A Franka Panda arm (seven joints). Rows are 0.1 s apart.
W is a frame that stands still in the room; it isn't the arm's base.
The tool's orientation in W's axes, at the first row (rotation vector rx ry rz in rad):
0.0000 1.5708 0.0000
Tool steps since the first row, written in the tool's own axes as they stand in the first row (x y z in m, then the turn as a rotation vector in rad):
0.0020 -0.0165 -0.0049 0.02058 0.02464 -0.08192
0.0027 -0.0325 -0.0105 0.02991 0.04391 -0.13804
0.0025 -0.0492 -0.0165 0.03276 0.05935 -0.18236
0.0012 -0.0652 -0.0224 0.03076 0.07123 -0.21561
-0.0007 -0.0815 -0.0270 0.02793 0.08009 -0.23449
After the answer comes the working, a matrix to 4 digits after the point.
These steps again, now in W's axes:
-0.0049 -0.0165 -0.0020 -0.08192 0.02464 -0.02058
-0.0105 -0.0325 -0.0027 -0.13804 0.04391 -0.02991
-0.0165 -0.0492 -0.0025 -0.18236 0.05935 -0.03276
-0.0224 -0.0652 -0.0012 -0.21561 0.07123 -0.03076
-0.0270 -0.0815 0.0007 -0.23449 0.08009 -0.02793

The tool's axes in the first row as the columns of a matrix, in W's axes (rounded; the answer above uses it unrounded):
0.0000 0.0000 1.0000
0.0000 1.0000 0.0000
-1.0000 0.0000 0.0000

